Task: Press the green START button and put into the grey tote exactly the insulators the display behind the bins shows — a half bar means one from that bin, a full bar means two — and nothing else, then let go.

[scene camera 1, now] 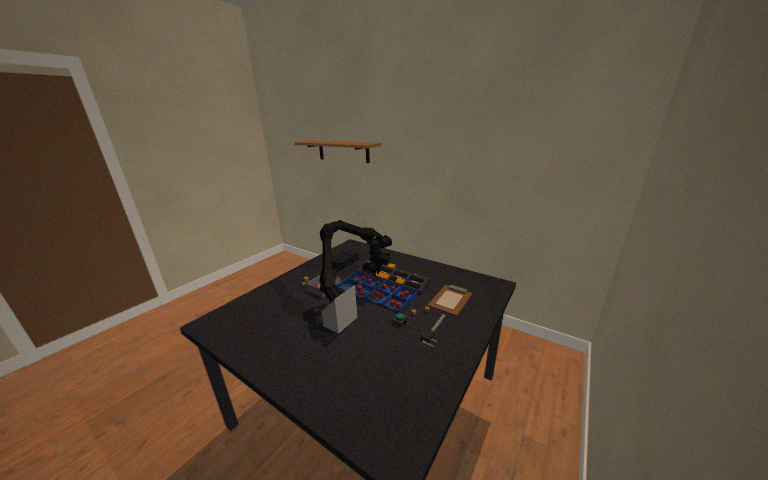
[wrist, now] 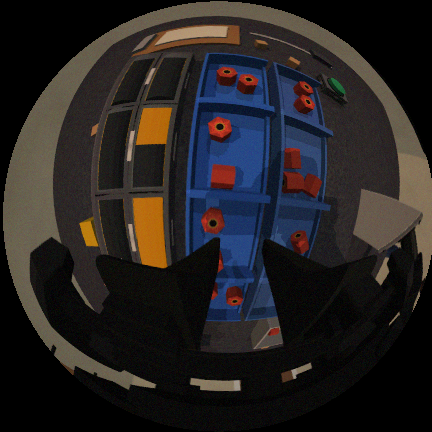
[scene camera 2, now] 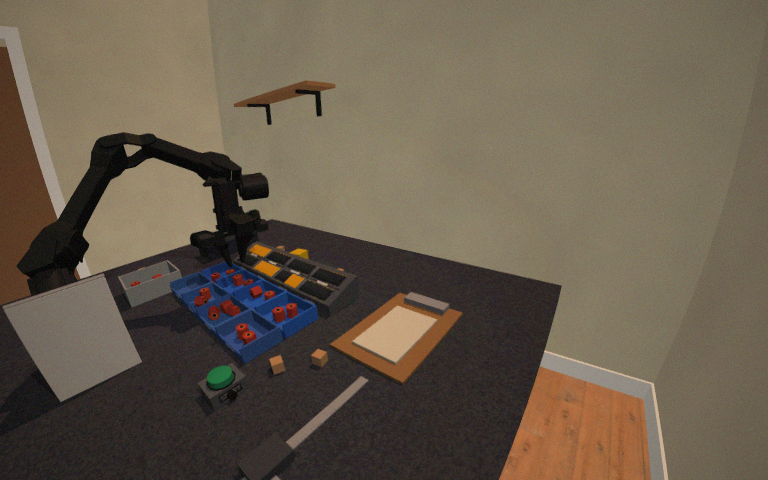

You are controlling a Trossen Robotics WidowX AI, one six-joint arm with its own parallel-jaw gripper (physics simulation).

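Pixels of known places: gripper, between the fingertips: (scene camera 1: pixel 376 275) (wrist: pixel 241 244) (scene camera 2: pixel 236 264); arm's base, origin of its link: (scene camera 1: pixel 336 298) (scene camera 2: pixel 59 305).
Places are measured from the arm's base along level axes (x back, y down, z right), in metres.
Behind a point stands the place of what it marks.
Note:
My gripper (scene camera 1: pixel 376 272) @(x -0.359, y 0.060, z -0.028 m) (scene camera 2: pixel 236 263) @(x -0.359, y 0.060, z -0.028 m) (wrist: pixel 241 244) @(x -0.359, y 0.060, z -0.028 m) hangs above the back row of blue bins (scene camera 2: pixel 263 345) (wrist: pixel 235 106), towards their left end in the scene camera 2 view. Its fingers are partly open and empty. Red insulators (scene camera 2: pixel 291 309) (wrist: pixel 220 128) lie in most bins; the leftmost front bin looks empty. The display (scene camera 2: pixel 339 300) @(x -0.467, y 0.124, z 0.227 m) shows three orange bars: a full one (scene camera 2: pixel 267 268) @(x -0.445, y 0.105, z -0.034 m) (wrist: pixel 149 225) @(x -0.448, y 0.104, z -0.037 m) and a half one (scene camera 2: pixel 294 280) @(x -0.446, y 0.105, z 0.091 m) (wrist: pixel 154 125) @(x -0.448, y 0.104, z 0.070 m) in the near row, and another (scene camera 2: pixel 259 249) @(x -0.491, y 0.088, z -0.149 m) at the far row's left. The grey tote (scene camera 2: pixel 155 289) @(x -0.186, y 0.123, z -0.228 m) holds red insulators (scene camera 2: pixel 134 283) @(x -0.147, y 0.119, z -0.322 m). The green button (scene camera 1: pixel 400 316) @(x -0.164, y 0.108, z 0.255 m) (scene camera 2: pixel 220 376) @(x -0.170, y 0.108, z 0.259 m) (wrist: pixel 337 86) @(x -0.179, y 0.109, z 0.239 m) stands front right.
A white panel (scene camera 1: pixel 340 310) @(x 0.032, y 0.032, z 0.049 m) (scene camera 2: pixel 73 339) @(x -0.002, y 0.048, z 0.049 m) (wrist: pixel 385 220) @(x -0.083, y 0.061, z 0.005 m) stands by the arm's base. A clipboard (scene camera 2: pixel 369 357) @(x -0.377, y 0.142, z 0.388 m) lies right of the display. Small wooden cubes (scene camera 2: pixel 276 364) @(x -0.256, y 0.128, z 0.283 m) (scene camera 2: pixel 319 357) @(x -0.315, y 0.128, z 0.328 m) and a hammer-like tool (scene camera 2: pixel 328 412) @(x -0.252, y 0.145, z 0.413 m) lie near the button. A yellow block (scene camera 2: pixel 299 254) @(x -0.567, y 0.109, z -0.046 m) (wrist: pixel 89 232) @(x -0.571, y 0.107, z -0.063 m) is behind the display.

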